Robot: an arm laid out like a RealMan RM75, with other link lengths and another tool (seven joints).
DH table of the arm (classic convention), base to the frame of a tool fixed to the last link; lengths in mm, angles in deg. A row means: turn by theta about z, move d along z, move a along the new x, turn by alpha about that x. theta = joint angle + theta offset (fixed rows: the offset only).
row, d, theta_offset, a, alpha
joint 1, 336.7, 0, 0, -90
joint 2, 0, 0, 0, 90
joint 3, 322.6, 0, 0, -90
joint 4, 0, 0, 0, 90
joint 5, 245.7, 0, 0, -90
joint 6, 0, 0, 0, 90
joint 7, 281.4, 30.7, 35.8, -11.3
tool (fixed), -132.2, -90, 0, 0
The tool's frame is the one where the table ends.
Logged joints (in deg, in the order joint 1, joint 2, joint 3, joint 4, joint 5, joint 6, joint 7), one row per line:
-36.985 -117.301 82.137 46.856 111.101 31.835 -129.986
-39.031 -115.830 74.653 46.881 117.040 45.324 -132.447
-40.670 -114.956 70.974 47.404 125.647 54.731 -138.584
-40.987 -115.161 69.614 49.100 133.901 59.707 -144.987
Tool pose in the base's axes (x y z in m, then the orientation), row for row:
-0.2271 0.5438 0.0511 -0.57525 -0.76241 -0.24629 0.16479
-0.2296 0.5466 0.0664 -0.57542 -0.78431 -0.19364 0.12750
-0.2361 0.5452 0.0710 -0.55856 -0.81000 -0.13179 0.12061
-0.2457 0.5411 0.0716 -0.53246 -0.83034 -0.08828 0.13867
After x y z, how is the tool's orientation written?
As a quaternion, x y z w.
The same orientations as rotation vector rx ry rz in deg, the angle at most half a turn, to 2 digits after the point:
-93.92 -124.47 -40.21
-95.93 -130.75 -32.28
-93.48 -135.57 -22.06
-88.21 -137.55 -14.62

